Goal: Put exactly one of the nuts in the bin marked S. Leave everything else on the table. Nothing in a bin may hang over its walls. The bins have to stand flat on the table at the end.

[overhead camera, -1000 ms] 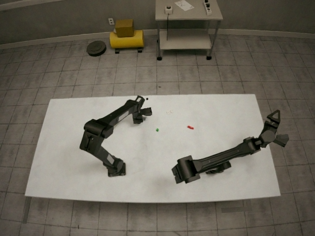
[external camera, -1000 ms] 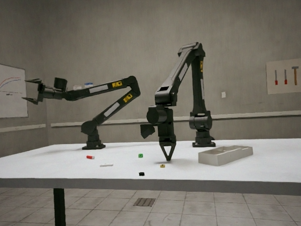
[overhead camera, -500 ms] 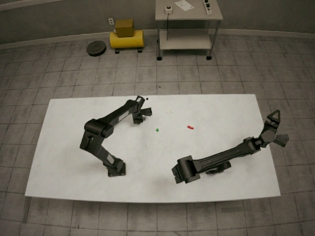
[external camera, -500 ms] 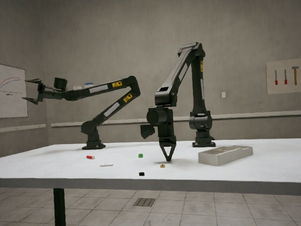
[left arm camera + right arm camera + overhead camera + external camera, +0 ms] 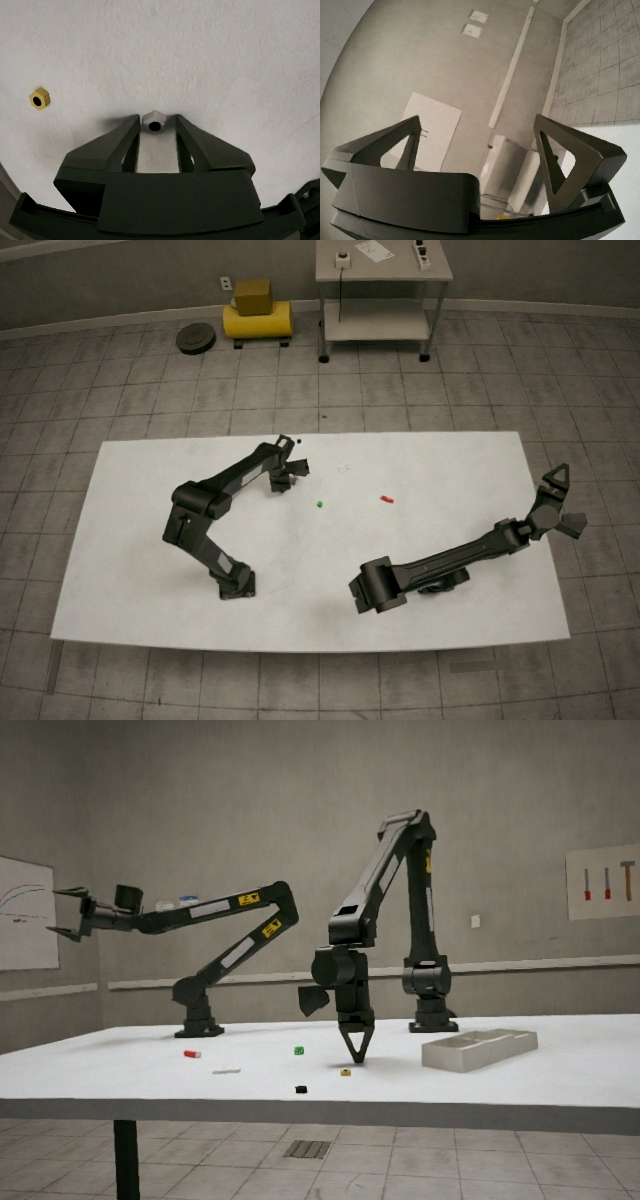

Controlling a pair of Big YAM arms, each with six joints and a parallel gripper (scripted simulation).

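Right now my left hand is right at the grey nut. Also, from my left hand: black nut (20 cm ahead, 6 cm to the right); then yellow nut (10 cm ahead, 1 cm to the right); then green cube (14 cm to the right, 7 cm behind).
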